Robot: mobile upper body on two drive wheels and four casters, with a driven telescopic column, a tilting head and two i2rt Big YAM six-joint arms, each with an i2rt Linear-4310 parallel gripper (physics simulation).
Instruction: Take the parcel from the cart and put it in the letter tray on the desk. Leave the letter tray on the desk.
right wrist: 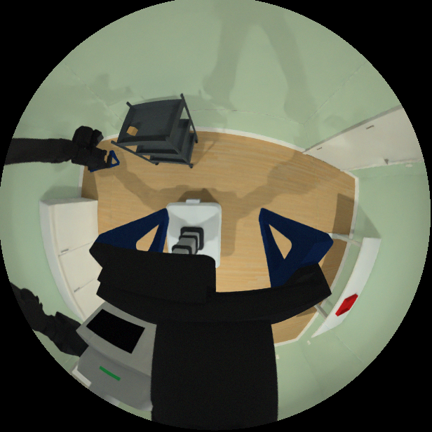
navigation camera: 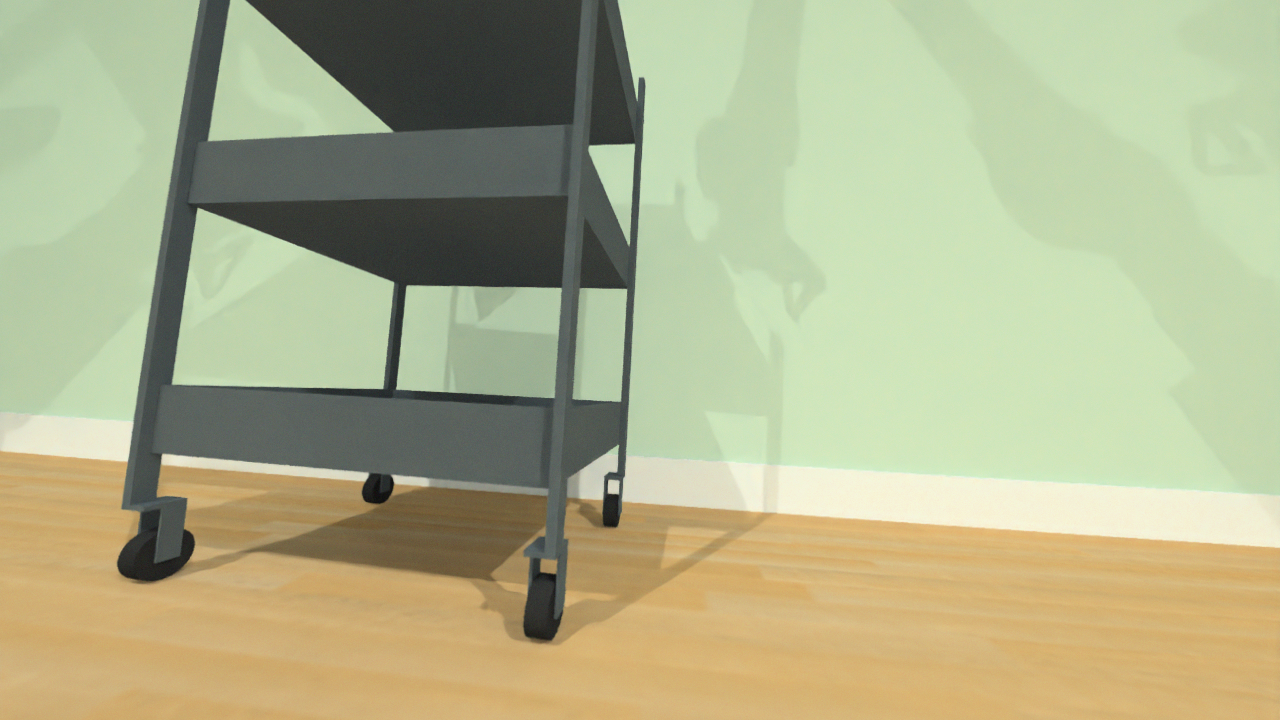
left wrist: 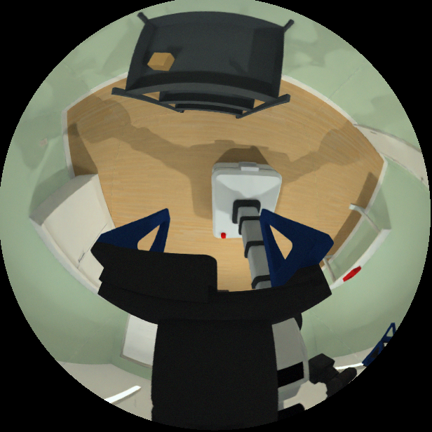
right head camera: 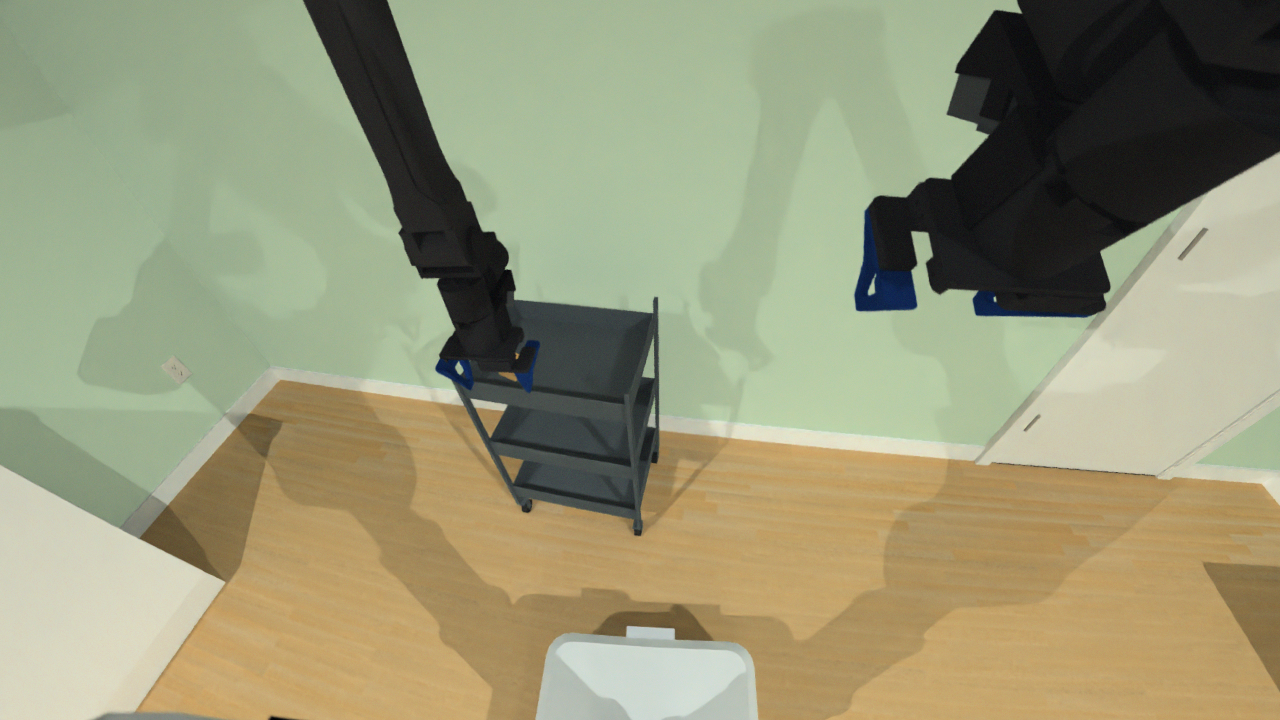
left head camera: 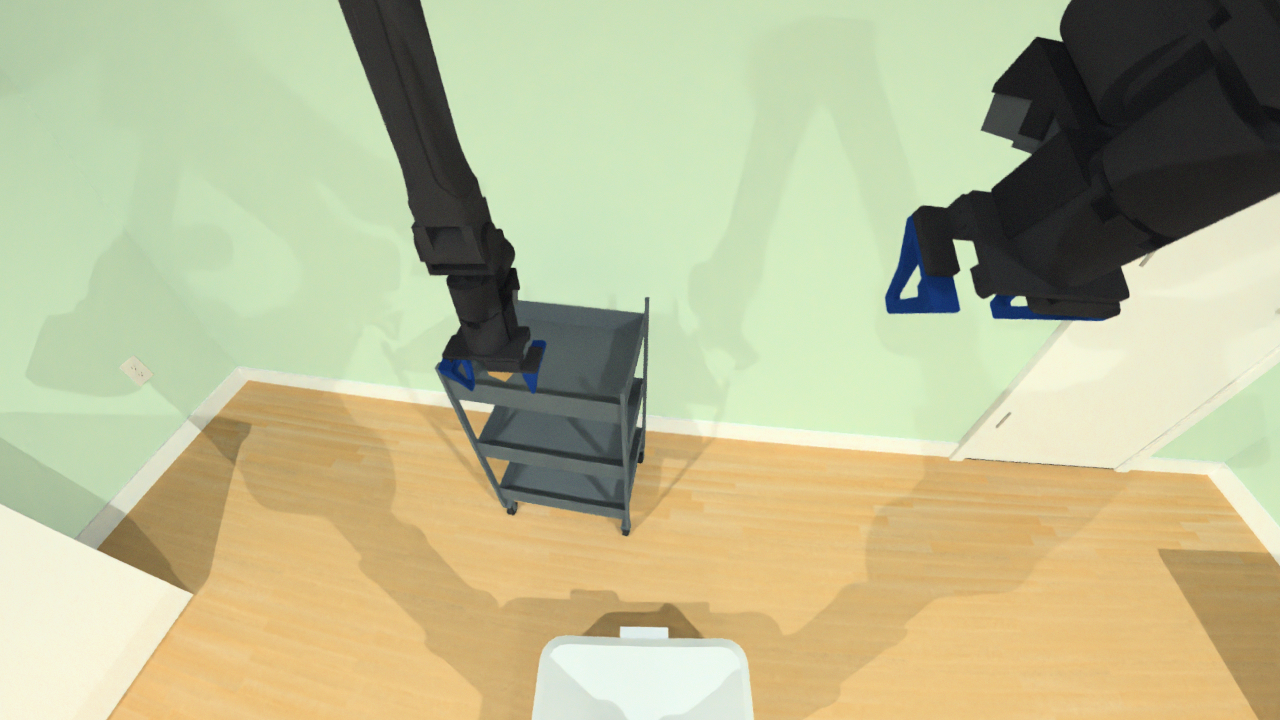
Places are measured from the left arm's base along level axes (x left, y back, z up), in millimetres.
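Where they show: left gripper, between the fingertips: (right head camera: 500,388) (left head camera: 503,389); right gripper, between the fingertips: (right head camera: 917,305) (left head camera: 941,308).
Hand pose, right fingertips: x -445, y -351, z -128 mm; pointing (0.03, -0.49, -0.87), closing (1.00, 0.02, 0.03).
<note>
Each offset is from my right fingertips to the top centre of the thing. "spot": to the spot under its first point.
The grey three-shelf cart (left head camera: 572,403) (right head camera: 572,401) (navigation camera: 375,438) stands by the wall. The parcel (left wrist: 161,61) (right wrist: 132,131), a small tan box, sits on its top shelf near the left front corner. In the head views it is mostly hidden behind my left gripper (left head camera: 503,388) (right head camera: 499,388) (left wrist: 215,212), which is open and empty, above the cart's near left side and apart from the parcel. My right gripper (left head camera: 975,309) (right head camera: 945,308) (right wrist: 213,212) is open and empty, far right of the cart. A red object (left wrist: 352,273) (right wrist: 346,305), apparently the letter tray, lies on the white desk (right wrist: 368,260).
My white base (left head camera: 644,685) (right head camera: 648,685) (left wrist: 225,192) stands in front of the cart. A white cabinet {spot: dz -909, dx +1763, dy +141 mm} (left head camera: 71,608) (right head camera: 80,608) (right wrist: 77,240) is at the left. A green wall (left head camera: 608,179) runs close behind the cart, with a white door {spot: dz -775, dx -1403, dy -628 mm} (left head camera: 1100,385) (right head camera: 1127,394) at the right.
</note>
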